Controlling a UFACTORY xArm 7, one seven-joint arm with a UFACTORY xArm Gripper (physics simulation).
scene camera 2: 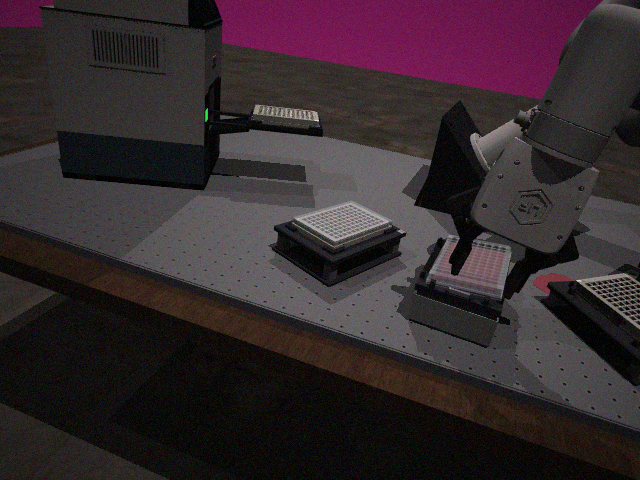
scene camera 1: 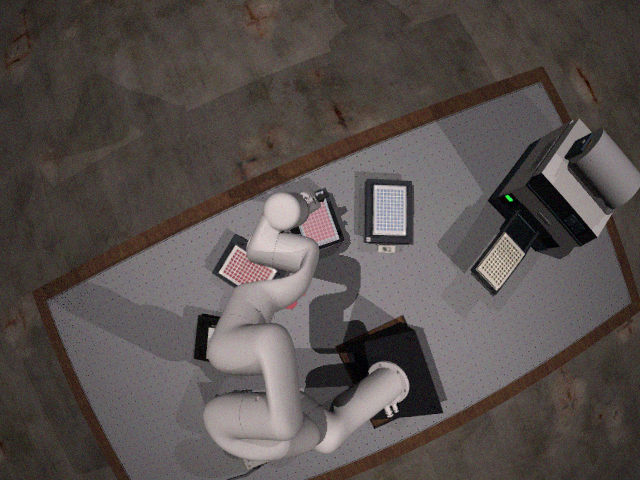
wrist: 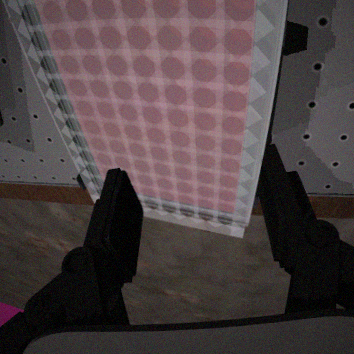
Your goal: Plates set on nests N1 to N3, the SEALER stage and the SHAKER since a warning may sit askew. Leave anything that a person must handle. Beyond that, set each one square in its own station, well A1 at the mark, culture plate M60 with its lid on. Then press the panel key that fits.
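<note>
A pink-welled plate under a clear lid (scene camera 1: 319, 226) (scene camera 2: 483, 258) (wrist: 165, 110) lies on a grey-sided station with a black top (scene camera 2: 449, 314). My gripper (scene camera 2: 483, 282) (wrist: 194, 179) is shut on this plate, one finger along each long side near its end. Whether the plate is fully seated is not clear. A blue-welled plate (scene camera 1: 389, 210) (scene camera 2: 342, 223) lies on a black raised nest (scene camera 1: 369, 206). A red-welled plate (scene camera 1: 245, 267) (scene camera 2: 615, 291) lies on another black nest, partly hidden by the arm in scene camera 1. A cream plate (scene camera 1: 499, 260) (scene camera 2: 285, 113) lies on the instrument's extended tray.
The tall instrument (scene camera 1: 537, 209) (scene camera 2: 129, 103) with a green light stands at one end of the table. A black slanted panel (scene camera 1: 416, 353) (scene camera 2: 447, 155) stands by the arm's base. A red disc (scene camera 1: 292, 305) (scene camera 2: 552, 282) and a black station (scene camera 1: 201, 338) are partly hidden by the arm.
</note>
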